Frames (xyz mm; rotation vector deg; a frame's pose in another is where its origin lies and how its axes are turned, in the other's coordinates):
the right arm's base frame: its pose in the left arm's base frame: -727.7 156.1 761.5 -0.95 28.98 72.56
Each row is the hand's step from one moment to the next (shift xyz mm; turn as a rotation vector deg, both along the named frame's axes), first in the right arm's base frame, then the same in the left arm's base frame.
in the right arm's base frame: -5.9 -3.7 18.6 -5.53 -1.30 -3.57
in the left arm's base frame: 8.7 -1.2 17.8 -1.21 -6.43 -1.46
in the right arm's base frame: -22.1 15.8 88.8 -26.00 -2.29 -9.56
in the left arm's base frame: 12.5 10.3 91.4 -6.64 -26.99 0.56
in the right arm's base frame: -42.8 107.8 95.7 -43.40 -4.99 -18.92
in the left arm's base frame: -73.3 22.5 129.4 -11.07 -46.26 -2.01
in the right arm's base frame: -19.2 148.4 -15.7 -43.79 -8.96 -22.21
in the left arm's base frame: -144.9 24.9 32.0 -8.69 -48.80 -5.84
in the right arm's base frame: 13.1 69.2 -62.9 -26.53 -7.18 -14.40
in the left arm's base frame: -82.7 15.7 -42.8 -4.00 -30.39 -4.84
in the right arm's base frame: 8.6 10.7 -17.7 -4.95 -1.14 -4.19
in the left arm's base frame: -14.3 6.1 -16.2 -1.46 -6.04 -2.19
